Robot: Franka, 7 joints.
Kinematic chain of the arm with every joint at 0, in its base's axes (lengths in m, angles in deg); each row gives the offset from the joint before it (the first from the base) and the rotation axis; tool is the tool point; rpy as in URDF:
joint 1: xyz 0 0 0.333 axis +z
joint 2: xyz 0 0 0 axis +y
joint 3: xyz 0 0 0.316 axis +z
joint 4: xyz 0.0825 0 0 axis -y
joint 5: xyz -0.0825 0 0.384 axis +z
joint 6: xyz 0 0 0 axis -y
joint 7: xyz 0.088 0 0 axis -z
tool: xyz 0 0 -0.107 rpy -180 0 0
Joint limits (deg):
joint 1: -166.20..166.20
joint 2: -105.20..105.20
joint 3: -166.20..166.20
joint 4: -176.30..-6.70
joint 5: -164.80..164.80
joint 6: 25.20..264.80
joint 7: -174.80..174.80
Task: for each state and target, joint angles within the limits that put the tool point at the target. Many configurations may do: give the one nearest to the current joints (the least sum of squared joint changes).
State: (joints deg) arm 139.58 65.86 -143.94 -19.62 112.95 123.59 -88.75
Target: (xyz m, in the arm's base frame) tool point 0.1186 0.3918 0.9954
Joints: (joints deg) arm 132.77 55.00 -145.18 -74.05 106.02 119.51 -88.75
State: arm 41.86 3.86 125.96 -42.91 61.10 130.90 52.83
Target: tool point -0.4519 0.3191 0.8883
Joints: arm 28.10 -1.39 113.20 -69.86 59.78 130.46 52.83
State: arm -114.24 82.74 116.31 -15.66 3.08 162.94 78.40
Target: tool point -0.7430 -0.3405 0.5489
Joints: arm -157.82 76.32 117.47 -9.49 1.50 160.79 78.40
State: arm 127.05 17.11 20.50 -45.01 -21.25 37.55 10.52
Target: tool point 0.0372 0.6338 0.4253
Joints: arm 92.28 42.22 -0.17 -55.02 -26.47 43.32 10.52
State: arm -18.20 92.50 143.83 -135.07 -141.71 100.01 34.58
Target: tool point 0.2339 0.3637 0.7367
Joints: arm -13.16 88.89 140.02 -126.00 -142.56 100.13 34.58
